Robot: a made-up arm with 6 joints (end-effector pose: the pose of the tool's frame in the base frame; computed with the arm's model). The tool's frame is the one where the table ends.
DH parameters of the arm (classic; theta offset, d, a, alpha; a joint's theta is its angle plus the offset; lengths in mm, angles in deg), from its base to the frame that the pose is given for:
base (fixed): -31.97 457 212.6 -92.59
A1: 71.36 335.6 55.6 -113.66
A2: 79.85 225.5 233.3 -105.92
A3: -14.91 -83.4 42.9 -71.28
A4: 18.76 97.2 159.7 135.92
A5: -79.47 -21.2 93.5 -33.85
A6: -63 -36.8 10 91.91
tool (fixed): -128.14 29.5 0 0
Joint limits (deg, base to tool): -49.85..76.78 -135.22..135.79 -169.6..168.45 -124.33..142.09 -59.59..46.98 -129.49..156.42
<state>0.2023 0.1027 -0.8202 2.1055 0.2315 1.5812</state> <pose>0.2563 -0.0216 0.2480 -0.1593 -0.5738 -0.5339 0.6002</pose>
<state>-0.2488 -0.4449 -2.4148 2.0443 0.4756 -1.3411</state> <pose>0.2167 -0.2076 0.0464 0.5416 -0.5904 -0.2291 0.5528</pose>
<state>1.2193 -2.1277 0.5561 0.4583 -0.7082 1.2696</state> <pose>0.2530 0.4836 0.5717 0.8360 -0.0334 -0.4709 0.2798</pose>
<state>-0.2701 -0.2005 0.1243 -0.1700 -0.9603 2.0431</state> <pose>0.3095 -0.1613 0.1518 -0.5587 -0.4042 -0.2446 0.6817</pose>
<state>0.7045 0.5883 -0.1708 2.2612 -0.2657 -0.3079</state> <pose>0.1829 0.0072 0.4093 0.8339 0.0302 0.0897 0.5437</pose>
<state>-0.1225 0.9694 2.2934 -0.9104 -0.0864 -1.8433</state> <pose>0.3070 0.0566 0.3609 -0.4386 0.6617 0.0409 0.6067</pose>
